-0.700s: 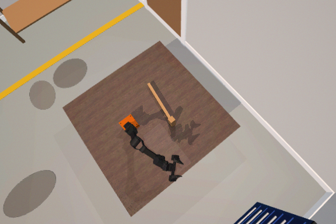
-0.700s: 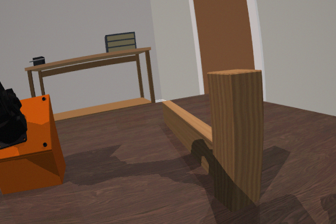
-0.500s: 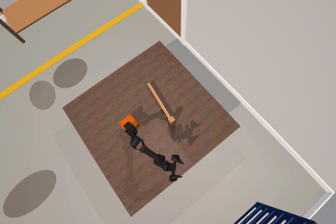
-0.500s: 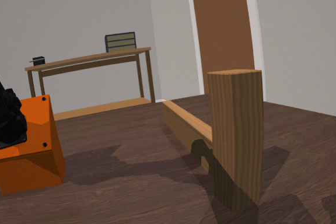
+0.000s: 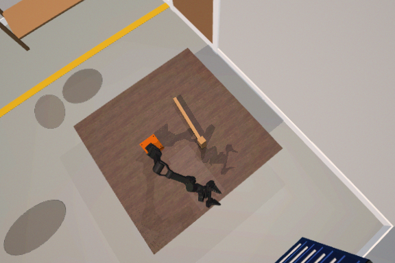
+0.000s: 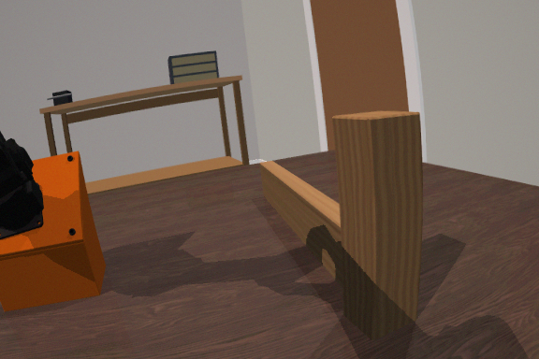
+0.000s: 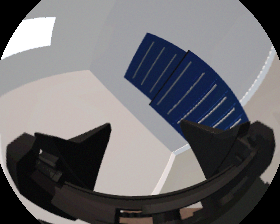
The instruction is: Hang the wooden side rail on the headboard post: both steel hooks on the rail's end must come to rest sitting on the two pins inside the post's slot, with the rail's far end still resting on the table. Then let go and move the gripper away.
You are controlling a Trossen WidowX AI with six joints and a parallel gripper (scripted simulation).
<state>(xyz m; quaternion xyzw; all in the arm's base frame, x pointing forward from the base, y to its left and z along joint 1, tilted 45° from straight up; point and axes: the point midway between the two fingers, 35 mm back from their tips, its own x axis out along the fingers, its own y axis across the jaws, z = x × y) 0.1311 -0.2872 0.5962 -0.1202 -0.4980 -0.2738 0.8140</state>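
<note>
Now: the headboard post 200 mm ahead of my gripper tip, 410 mm to the left of it and 270 mm below it.
</note>
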